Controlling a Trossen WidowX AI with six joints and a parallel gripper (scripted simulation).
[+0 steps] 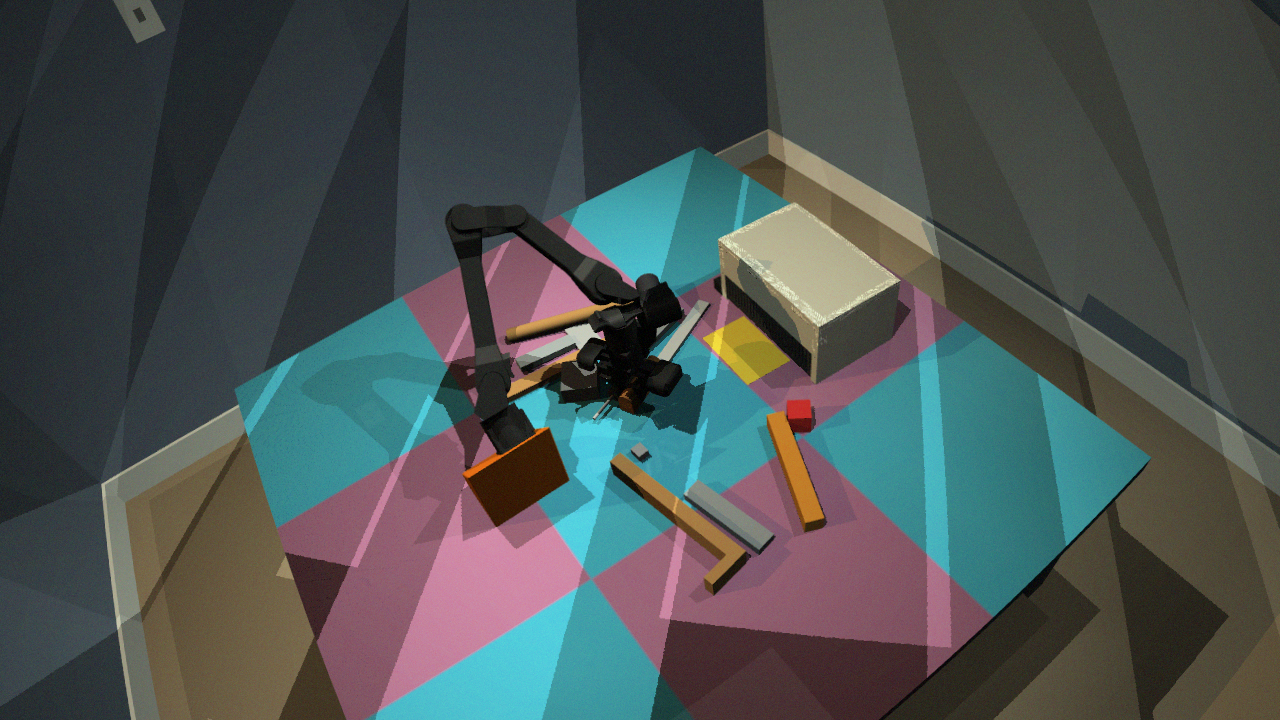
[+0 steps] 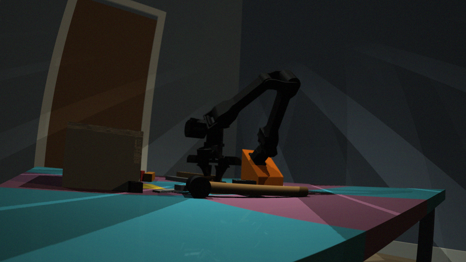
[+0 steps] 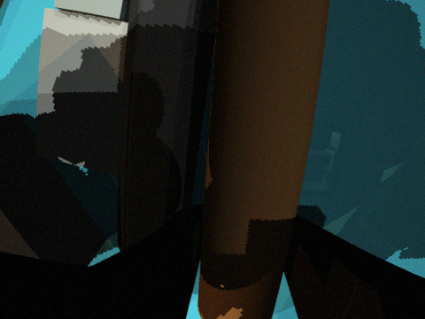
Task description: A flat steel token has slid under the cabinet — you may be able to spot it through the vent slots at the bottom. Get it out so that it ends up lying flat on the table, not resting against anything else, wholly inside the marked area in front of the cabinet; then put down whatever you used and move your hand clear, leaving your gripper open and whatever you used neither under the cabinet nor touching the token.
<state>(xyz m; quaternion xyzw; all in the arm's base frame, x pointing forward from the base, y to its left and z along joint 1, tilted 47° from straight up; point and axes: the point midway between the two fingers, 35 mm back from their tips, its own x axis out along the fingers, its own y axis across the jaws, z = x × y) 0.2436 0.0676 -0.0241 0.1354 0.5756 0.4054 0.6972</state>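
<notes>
The grey block is 10 cm to the left of my gripper tip, 6 cm behind it and 1 cm above it. From my gripper tip the other things lie so: screwdriver (3 cm to the left, 2 cm behind); then long wooden stick (16 cm to the left, 4 cm behind); then small grey cube (10 cm to the right, 7 cm behind).
</notes>
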